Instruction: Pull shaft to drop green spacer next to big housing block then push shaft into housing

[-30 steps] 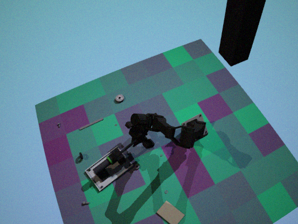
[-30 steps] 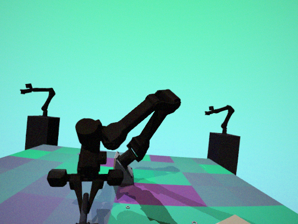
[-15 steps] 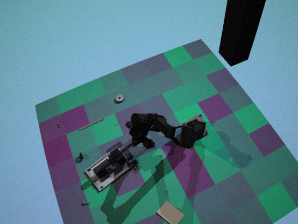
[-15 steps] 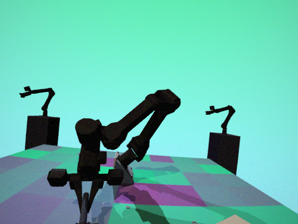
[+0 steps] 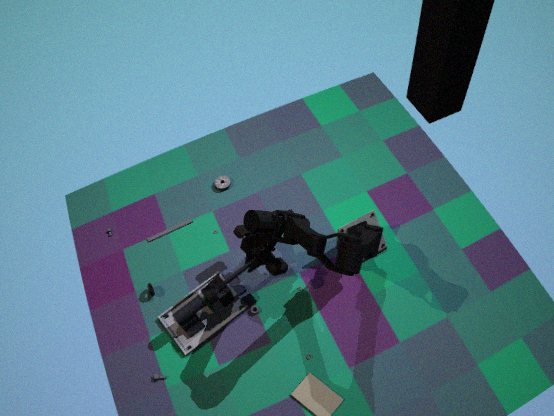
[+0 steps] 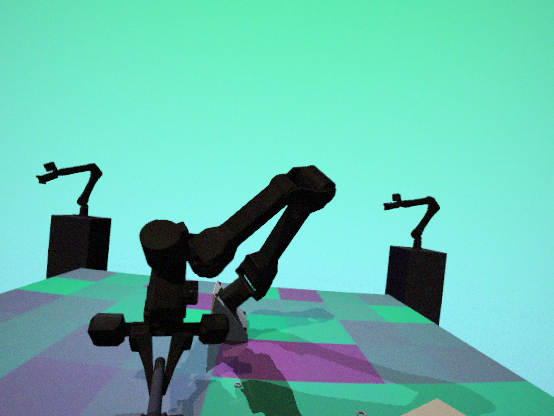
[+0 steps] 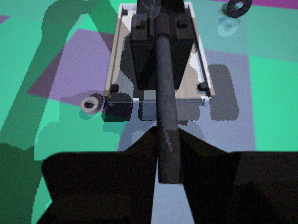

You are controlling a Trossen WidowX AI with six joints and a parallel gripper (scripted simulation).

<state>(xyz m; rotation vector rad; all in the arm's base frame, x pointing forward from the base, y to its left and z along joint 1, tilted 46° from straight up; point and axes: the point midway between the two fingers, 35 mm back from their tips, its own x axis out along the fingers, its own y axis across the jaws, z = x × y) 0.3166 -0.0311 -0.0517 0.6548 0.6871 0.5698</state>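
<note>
My gripper tip is 50 mm short of the shaft, 20 mm below it and 10 mm to the right of it. From my gripper tip the other things lie so: thin grey rod (270 mm to the right, 170 mm ahead, 50 mm below); grey washer (360 mm to the right, 50 mm below, 50 mm behind); green spacer (140 mm ahead, 40 mm to the left, 20 mm below).
</note>
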